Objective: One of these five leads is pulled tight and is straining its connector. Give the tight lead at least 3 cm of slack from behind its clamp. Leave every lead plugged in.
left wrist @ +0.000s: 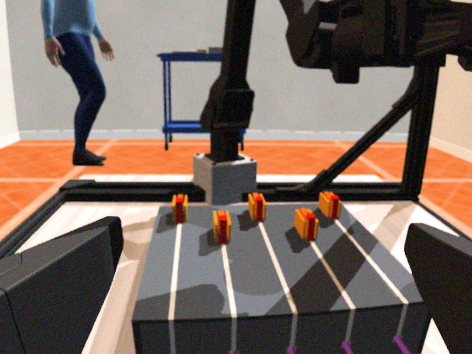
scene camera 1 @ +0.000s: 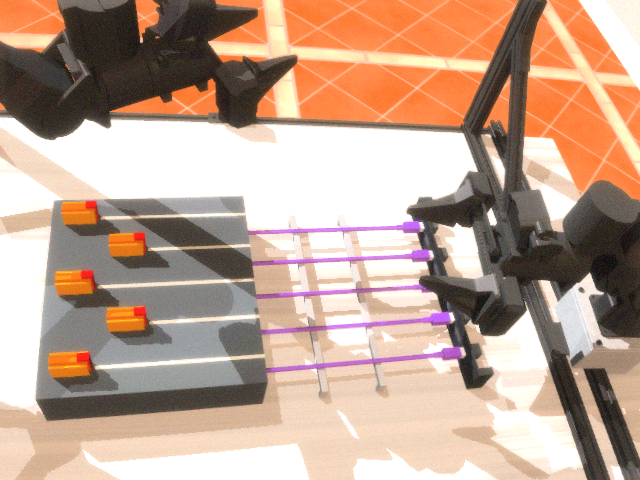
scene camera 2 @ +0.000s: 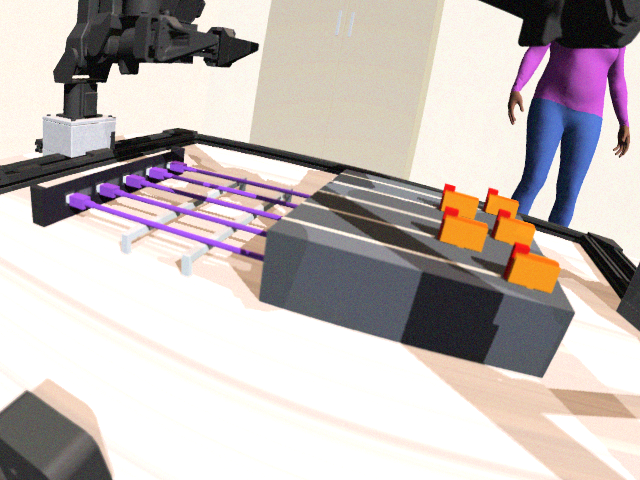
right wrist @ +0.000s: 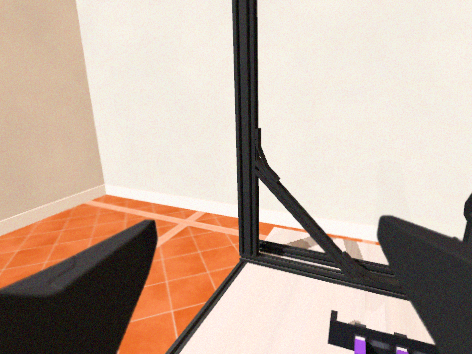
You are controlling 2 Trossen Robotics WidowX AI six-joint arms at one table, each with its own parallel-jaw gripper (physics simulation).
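Frame: origin at the left arm's base, x back, y left, z down, level; millimetres.
Seen in the pictures: left gripper, fingertip midpoint: (left wrist: 266, 234) (scene camera 1: 413, 243) (scene camera 2: 239, 43); right gripper, fingertip midpoint: (scene camera 1: 276, 34) (right wrist: 266, 228); left arm's base at its link origin: (scene camera 1: 614, 316) (scene camera 2: 79, 116); right arm's base at its link origin: (left wrist: 224, 157).
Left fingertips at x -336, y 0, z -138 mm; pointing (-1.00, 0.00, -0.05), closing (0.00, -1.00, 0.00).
Offsets run from my left fingertips to a thing's middle.
Five purple leads (scene camera 1: 330, 293) (scene camera 2: 170, 227) run from plugs in a black socket strip (scene camera 1: 467, 364) (scene camera 2: 51, 206) (right wrist: 342, 336) over two pale rails to a grey block (scene camera 1: 155, 382) (scene camera 2: 336, 289) (left wrist: 260, 280). Pale lines cross its top to several orange clamps with red tabs, such as the nearest clamp @[dz +148, dx -356, dy +87 mm] (scene camera 1: 69, 364) in scene camera 1 and another clamp @[dz +136, dx -286, dy +26 mm] (left wrist: 222, 227) in the left wrist view. All leads look nearly straight; I cannot tell which is tight. My left gripper (scene camera 1: 415, 244) (scene camera 2: 256, 47) (left wrist: 266, 234) is open, above the strip. My right gripper (scene camera 1: 276, 35) (right wrist: 266, 228) is open, high beyond the block.
The pale rails (scene camera 1: 321, 379) (scene camera 2: 187, 262) stand under the leads. A black frame (scene camera 1: 361, 122) (scene camera 2: 258, 150) (left wrist: 135, 191) edges the table, with an upright post (right wrist: 246, 125) at a corner. The right arm's base (left wrist: 225, 177) stands behind the block in the left wrist view.
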